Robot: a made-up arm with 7 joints.
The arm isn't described. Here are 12 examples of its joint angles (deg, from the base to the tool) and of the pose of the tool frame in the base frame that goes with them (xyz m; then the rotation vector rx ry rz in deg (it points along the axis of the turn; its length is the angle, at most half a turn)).
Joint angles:
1: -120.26 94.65 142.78 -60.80 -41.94 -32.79 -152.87
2: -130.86 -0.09 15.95 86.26 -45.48 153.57 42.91
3: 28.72 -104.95 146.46 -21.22 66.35 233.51 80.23
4: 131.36 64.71 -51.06 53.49 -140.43 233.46 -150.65
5: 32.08 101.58 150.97 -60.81 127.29 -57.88 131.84
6: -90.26 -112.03 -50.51 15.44 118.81 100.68 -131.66
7: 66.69 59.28 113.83 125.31 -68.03 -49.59 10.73
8: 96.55 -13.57 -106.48 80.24 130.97 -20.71 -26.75
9: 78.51 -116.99 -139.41 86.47 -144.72 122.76 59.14
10: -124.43 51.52 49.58 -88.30 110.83 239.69 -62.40
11: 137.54 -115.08 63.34 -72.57 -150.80 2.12 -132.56
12: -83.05 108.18 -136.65 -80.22 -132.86 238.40 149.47
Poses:
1: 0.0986 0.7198 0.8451 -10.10 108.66 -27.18
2: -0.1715 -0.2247 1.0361 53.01 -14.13 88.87
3: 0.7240 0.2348 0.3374 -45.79 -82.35 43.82
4: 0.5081 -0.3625 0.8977 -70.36 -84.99 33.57
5: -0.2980 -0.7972 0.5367 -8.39 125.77 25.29
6: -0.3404 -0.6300 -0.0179 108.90 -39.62 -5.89
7: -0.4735 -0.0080 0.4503 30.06 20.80 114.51
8: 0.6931 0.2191 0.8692 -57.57 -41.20 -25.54
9: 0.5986 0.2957 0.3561 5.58 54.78 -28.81
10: 0.2009 0.5930 0.4316 22.06 34.17 -103.19
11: -0.0888 0.7993 0.6089 -10.73 86.64 -32.92
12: 0.0699 0.3254 0.6296 -24.53 -114.05 18.13
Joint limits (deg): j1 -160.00..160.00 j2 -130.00..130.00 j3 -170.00..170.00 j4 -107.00..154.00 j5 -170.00..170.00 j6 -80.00..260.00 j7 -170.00..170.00
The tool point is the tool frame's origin. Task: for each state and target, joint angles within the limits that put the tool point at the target. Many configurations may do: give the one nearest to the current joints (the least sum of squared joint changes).
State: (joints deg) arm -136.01 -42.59 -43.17 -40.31 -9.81 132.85 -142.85
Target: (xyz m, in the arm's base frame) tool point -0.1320 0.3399 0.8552
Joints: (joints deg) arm -101.02 -8.31 3.45 -66.97 -0.92 126.63 -142.85
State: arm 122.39 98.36 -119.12 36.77 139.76 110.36 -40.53
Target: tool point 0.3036 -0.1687 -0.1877
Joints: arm 108.02 120.79 -157.83 45.64 121.57 111.45 -40.53
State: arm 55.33 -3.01 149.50 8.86 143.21 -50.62 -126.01
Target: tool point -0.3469 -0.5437 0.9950
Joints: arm 51.36 17.01 141.05 45.41 125.43 -67.56 -126.01
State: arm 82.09 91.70 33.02 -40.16 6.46 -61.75 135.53
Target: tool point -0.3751 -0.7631 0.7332
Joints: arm 55.43 72.36 35.08 -21.65 12.54 -69.93 135.53
